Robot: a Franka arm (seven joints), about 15 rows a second.
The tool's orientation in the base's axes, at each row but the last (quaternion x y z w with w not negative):
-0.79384, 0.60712, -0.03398, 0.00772
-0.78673, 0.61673, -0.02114, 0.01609
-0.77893, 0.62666, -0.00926, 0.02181
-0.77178, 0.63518, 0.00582, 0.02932
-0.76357, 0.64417, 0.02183, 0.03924
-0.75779, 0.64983, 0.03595, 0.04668
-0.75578, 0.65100, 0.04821, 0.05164
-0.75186, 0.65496, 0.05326, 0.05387
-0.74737, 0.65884, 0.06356, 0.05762
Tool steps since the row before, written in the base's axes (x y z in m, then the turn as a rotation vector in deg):
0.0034, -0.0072, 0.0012, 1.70, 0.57, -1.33
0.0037, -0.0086, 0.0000, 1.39, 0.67, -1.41
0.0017, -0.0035, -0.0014, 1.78, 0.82, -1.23
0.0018, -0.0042, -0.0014, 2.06, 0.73, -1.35
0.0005, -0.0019, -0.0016, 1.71, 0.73, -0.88
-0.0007, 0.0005, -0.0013, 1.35, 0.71, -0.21
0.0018, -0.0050, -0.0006, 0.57, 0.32, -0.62
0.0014, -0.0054, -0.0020, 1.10, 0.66, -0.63
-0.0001, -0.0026, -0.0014, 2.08, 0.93, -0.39
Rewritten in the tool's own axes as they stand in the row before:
0.0079, -0.0014, -0.0008, -0.17, -1.72, 1.42
0.0092, -0.0015, 0.0002, -0.34, -1.44, 1.48
0.0038, -0.0008, 0.0014, -0.40, -1.86, 1.32
0.0045, -0.0009, 0.0012, -0.26, -2.11, 1.44
0.0021, -0.0001, 0.0014, -0.35, -1.78, 0.97
-0.0004, 0.0006, 0.0013, -0.47, -1.44, 0.30
0.0052, -0.0010, -0.0001, -0.14, -0.60, 0.66
0.0058, -0.0006, 0.0011, -0.40, -1.17, 0.71
0.0028, 0.0004, 0.0009, -0.58, -2.18, 0.50

